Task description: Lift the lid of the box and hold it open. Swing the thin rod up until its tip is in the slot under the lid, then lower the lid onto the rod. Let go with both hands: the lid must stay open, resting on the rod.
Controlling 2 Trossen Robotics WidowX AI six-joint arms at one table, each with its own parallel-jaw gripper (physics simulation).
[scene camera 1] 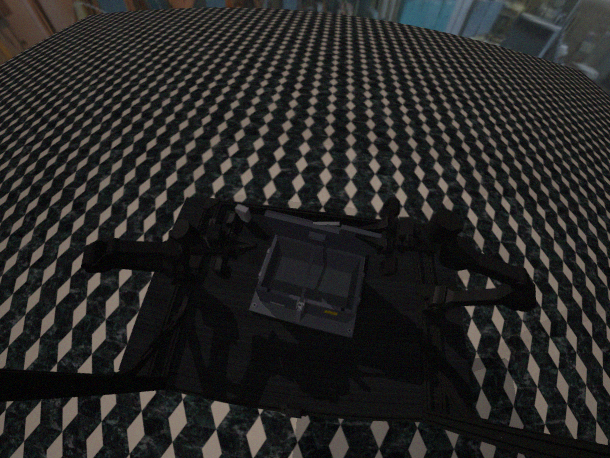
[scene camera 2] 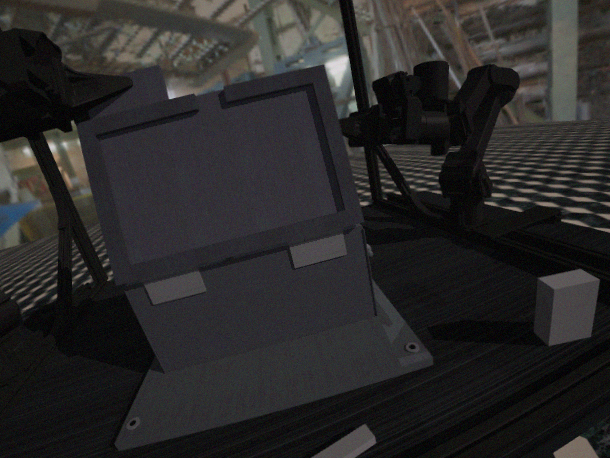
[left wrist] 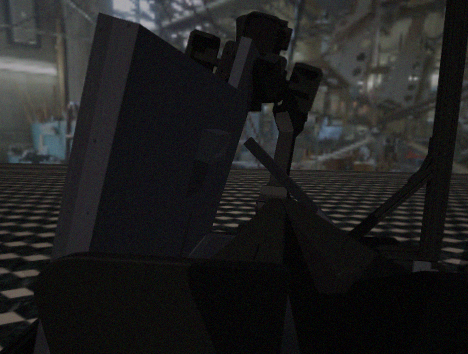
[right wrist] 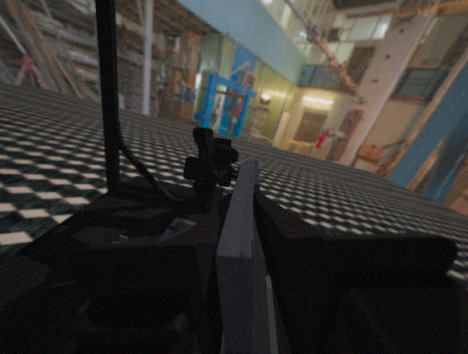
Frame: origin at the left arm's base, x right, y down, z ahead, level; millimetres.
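Seen in the pictures: left gripper, between the fingertips: (scene camera 1: 256, 245) (left wrist: 279, 210) (right wrist: 217, 179); right gripper, between the fingertips: (scene camera 1: 355, 232) (scene camera 2: 134, 84) (left wrist: 249, 59) (right wrist: 243, 199); left arm's base, origin of its link: (scene camera 1: 186, 279) (scene camera 2: 468, 221) (right wrist: 200, 202); right arm's base, origin of its link: (scene camera 1: 428, 309) (scene camera 2: 12, 372).
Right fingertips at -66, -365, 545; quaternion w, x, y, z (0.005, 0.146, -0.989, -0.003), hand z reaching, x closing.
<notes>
Offsets run from my right fingertips to a thing's middle, as dx, dy, dz. "spot": to the spot under its first point. Level surfaces: height alone.
The grey box (scene camera 1: 303, 313) (scene camera 2: 267, 377) stands in the middle of the dark mat. Its lid @(-41, +111, -75) (scene camera 1: 312, 223) (scene camera 2: 212, 182) (left wrist: 155, 158) (right wrist: 239, 225) stands raised, nearly upright. My right gripper (scene camera 1: 389, 232) (left wrist: 249, 59) (right wrist: 243, 199) is shut on the lid's free edge; in scene camera 2 only its dark tip (scene camera 2: 94, 91) shows at the far left. My left gripper (scene camera 1: 230, 232) (scene camera 2: 350, 129) (left wrist: 279, 210) (right wrist: 217, 179) is shut beside the box at lid height. The thin rod @(+66, +149, -100) (left wrist: 282, 177) slants up just past its fingertips, its tip apart from the lid. I cannot tell whether the fingers touch it.
A dark mat @(dy +384) (scene camera 1: 212, 354) covers the checkered table under box and arms. A small light block (scene camera 1: 241, 211) (scene camera 2: 349, 443) lies on the mat behind the box. A black upright pole @(spot: +423, +31, -509) (scene camera 2: 358, 91) (right wrist: 107, 105) stands behind the left arm.
</notes>
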